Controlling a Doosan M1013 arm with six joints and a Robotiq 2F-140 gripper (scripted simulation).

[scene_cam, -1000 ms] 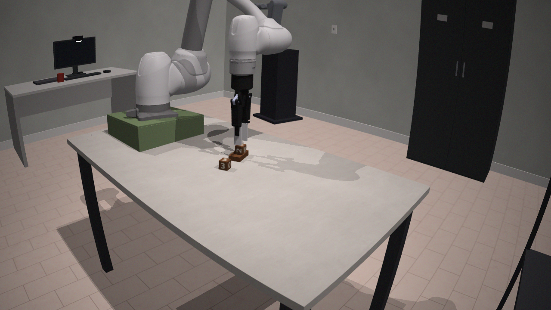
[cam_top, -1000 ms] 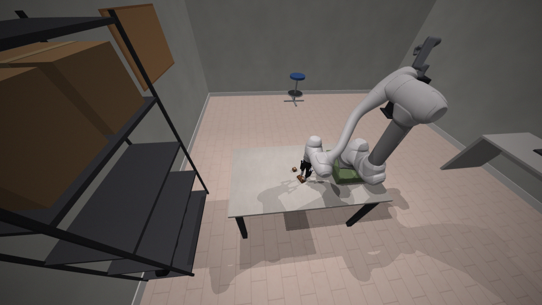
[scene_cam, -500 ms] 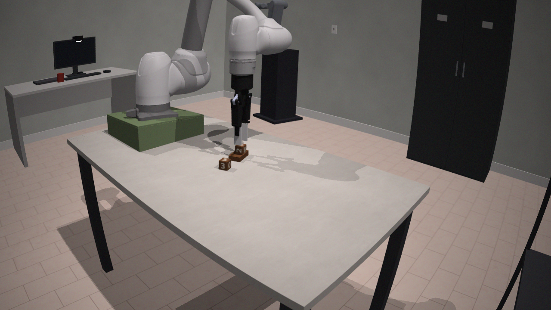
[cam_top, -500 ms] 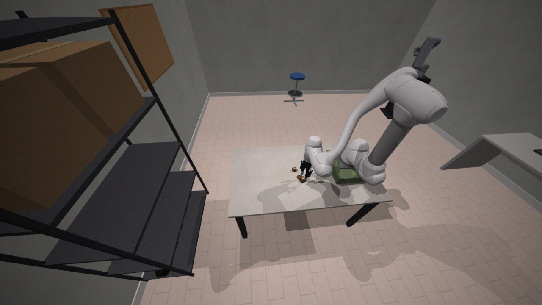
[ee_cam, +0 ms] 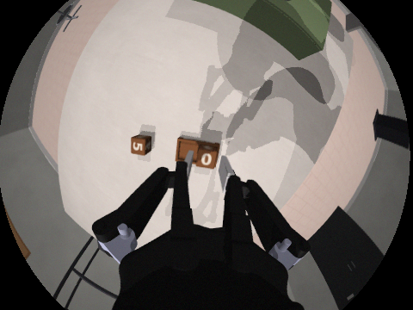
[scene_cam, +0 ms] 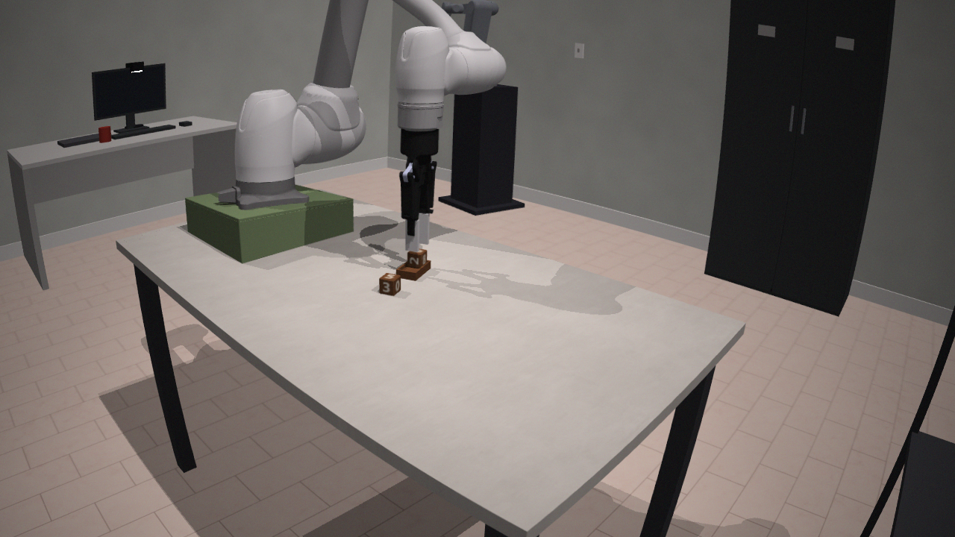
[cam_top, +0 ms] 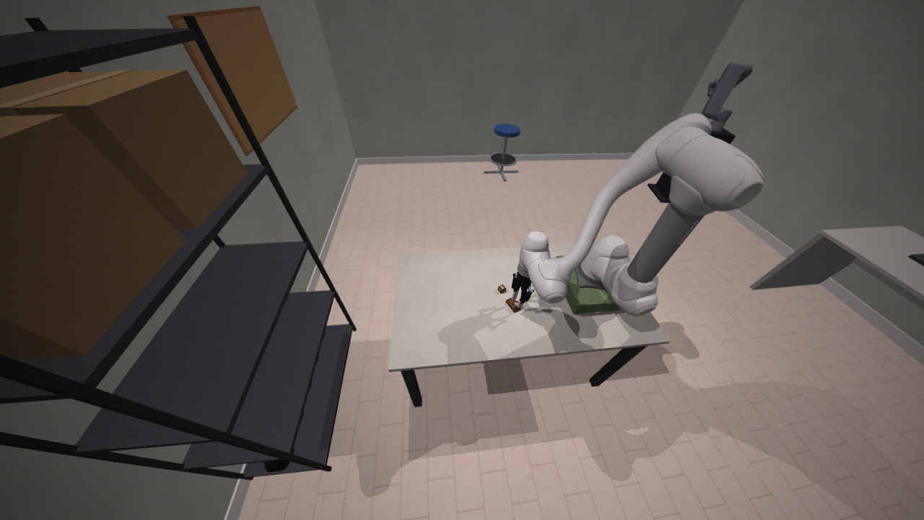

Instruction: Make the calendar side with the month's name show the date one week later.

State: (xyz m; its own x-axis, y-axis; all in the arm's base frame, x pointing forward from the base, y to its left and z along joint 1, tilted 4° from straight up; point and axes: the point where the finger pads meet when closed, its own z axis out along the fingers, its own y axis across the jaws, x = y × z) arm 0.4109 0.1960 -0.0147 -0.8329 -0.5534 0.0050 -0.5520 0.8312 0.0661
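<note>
Right now my hand is 70 mm above the brown tray, 20 mm to the left of it and 10 mm short of it. Also, from my hand: brown cube (110 mm to the right, 70 mm below, 70 mm ahead).
</note>
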